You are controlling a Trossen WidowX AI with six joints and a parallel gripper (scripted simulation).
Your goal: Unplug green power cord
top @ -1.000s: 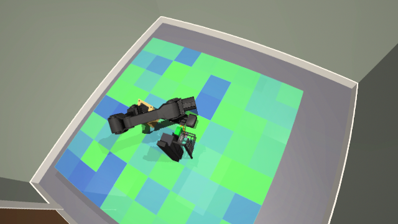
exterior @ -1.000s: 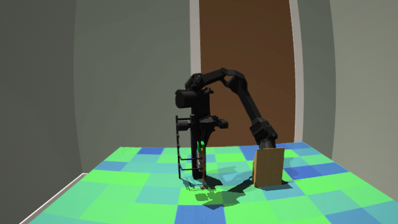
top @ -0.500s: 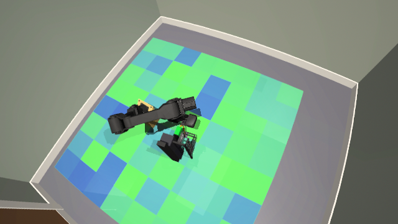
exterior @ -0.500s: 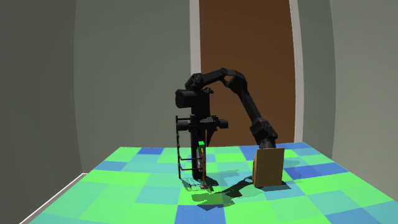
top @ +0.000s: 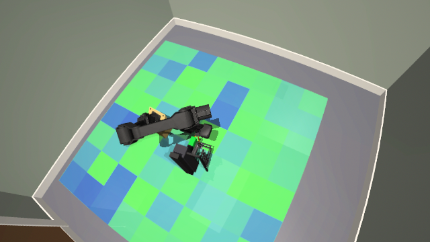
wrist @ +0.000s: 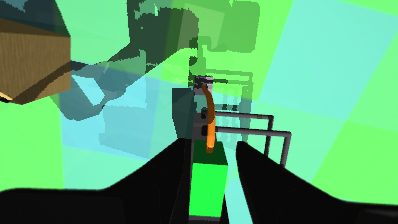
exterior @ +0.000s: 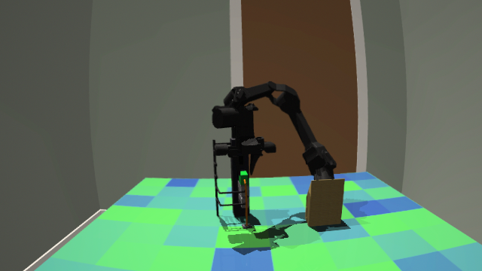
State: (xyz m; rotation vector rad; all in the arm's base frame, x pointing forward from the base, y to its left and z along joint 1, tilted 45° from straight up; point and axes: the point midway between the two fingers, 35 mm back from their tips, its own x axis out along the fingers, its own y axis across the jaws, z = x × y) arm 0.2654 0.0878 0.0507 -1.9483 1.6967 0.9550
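My gripper tip is 20 mm short of the green plug, 60 mm to the left of it and 10 mm above it.
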